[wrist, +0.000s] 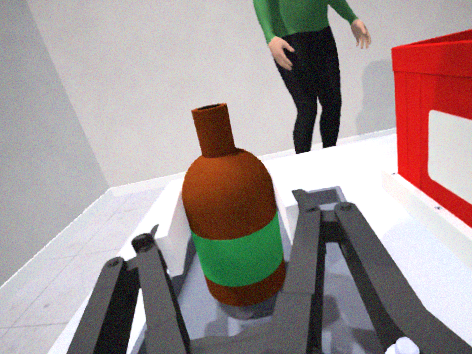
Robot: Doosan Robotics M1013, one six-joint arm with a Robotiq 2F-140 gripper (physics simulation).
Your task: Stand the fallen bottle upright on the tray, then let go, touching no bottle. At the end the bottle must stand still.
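Frame: origin at the arm's base, x up, y ahead, z left, level; centimetres.
Seen in the pictures: gripper, fingertip midpoint: (228, 193).
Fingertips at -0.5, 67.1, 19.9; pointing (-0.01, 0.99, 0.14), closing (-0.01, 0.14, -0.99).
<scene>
A point is followed by its place in that frame, as x, y, z.
The brown bottle (234, 200) {0.9, 63.0, 18.6} with a green band is between the two white finger pads, neck up and close to upright, leaning slightly left in the view. My gripper (228, 193) {-0.5, 67.1, 19.9} is shut on its body, with one pad on each side. The blue-grey tray (195, 297) {-10.1, 65.7, 25.6} lies below the bottle. A dark patch shows under the bottle's base; whether the base touches the tray cannot be told. The finger linkages hide parts of the tray. No other bottle can be made out.
A red crate (411, 115) {0.1, 76.1, 1.0} with a pale panel stands at the right, on the white table top (367, 167) {-10.7, 88.5, 2.0}. A person (312, 65) in a green top and black trousers stands behind the table. A tiled floor (75, 260) shows at the left.
</scene>
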